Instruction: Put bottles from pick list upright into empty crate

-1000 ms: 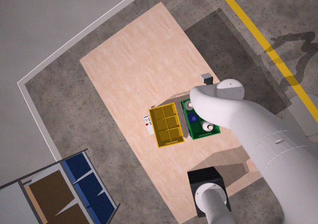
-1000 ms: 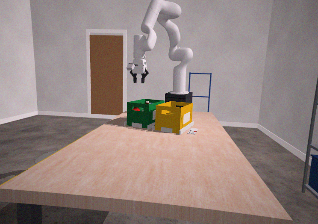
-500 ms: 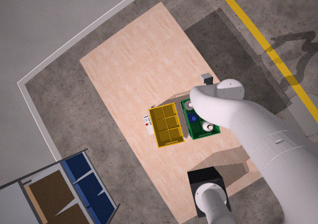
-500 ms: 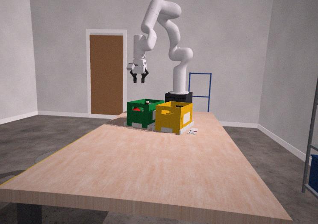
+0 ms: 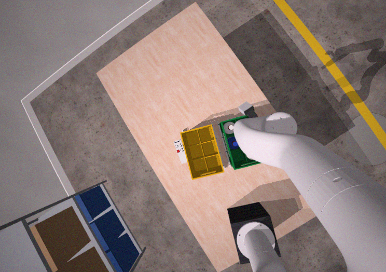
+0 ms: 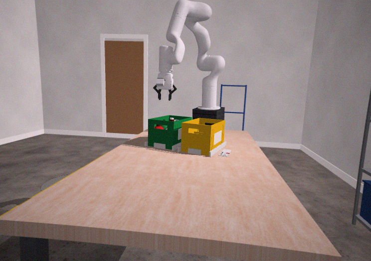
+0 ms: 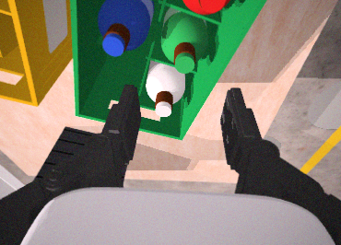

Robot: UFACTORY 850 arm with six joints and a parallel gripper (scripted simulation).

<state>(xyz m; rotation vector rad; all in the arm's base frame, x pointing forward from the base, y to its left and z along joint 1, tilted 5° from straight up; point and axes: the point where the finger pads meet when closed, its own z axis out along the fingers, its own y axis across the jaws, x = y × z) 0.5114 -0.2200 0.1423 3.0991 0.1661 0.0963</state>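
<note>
The green bottle lies 50 mm behind my hand, 10 mm to the right of it and 230 mm below it. Also, from my hand: blue-label bottle (40 mm behind, 80 mm to the left, 230 mm below); then red-label bottle (30 mm ahead, 30 mm to the right, 230 mm below); then green crate (50 mm behind, 30 mm to the left, 230 mm below).
</note>
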